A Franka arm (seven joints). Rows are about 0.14 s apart.
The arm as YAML. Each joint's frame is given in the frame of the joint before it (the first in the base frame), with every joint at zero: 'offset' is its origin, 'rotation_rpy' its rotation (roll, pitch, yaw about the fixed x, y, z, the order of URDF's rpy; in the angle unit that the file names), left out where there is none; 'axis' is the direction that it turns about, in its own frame. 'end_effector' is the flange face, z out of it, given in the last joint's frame.
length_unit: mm
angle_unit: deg
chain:
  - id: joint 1
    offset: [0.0, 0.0, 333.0]
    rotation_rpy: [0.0, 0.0, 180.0]
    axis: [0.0, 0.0, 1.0]
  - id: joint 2
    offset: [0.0, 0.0, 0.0]
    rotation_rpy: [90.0, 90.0, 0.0]
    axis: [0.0, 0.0, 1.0]
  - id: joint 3
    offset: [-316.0, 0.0, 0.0]
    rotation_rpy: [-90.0, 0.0, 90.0]
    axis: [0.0, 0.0, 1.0]
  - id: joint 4
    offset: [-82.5, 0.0, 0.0]
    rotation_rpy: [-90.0, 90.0, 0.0]
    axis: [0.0, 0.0, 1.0]
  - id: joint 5
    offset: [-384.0, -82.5, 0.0]
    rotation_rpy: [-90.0, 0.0, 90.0]
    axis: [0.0, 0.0, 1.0]
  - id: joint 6
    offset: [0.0, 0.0, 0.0]
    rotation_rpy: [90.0, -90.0, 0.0]
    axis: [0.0, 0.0, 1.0]
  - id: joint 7
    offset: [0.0, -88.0, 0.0]
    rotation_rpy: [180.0, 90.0, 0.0]
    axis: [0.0, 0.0, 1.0]
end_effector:
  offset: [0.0, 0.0, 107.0]
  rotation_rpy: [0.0, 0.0, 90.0]
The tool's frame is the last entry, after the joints.
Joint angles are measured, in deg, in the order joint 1, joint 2, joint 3, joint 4, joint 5, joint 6, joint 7. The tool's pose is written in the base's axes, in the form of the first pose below.
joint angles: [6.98 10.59 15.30 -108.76 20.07 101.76 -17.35]
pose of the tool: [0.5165 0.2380 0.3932 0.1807 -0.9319 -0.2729 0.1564]
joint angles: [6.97 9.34 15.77 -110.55 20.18 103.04 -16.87]
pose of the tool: [0.5091 0.2400 0.3928 0.1774 -0.9341 -0.2703 0.1516]
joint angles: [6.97 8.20 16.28 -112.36 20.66 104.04 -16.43]
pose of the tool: [0.5006 0.2426 0.3910 0.1771 -0.9352 -0.2671 0.1504]
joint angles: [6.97 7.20 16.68 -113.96 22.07 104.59 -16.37]
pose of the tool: [0.4923 0.2455 0.3895 0.1849 -0.9346 -0.2632 0.1520]
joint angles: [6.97 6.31 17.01 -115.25 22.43 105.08 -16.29]
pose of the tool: [0.4858 0.2467 0.3885 0.1847 -0.9348 -0.2627 0.1520]
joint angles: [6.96 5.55 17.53 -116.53 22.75 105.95 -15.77]
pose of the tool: [0.4795 0.2494 0.3867 0.1836 -0.9361 -0.2595 0.1508]
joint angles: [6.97 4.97 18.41 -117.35 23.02 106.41 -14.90]
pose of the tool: [0.4727 0.2556 0.3865 0.1822 -0.9367 -0.2576 0.1517]
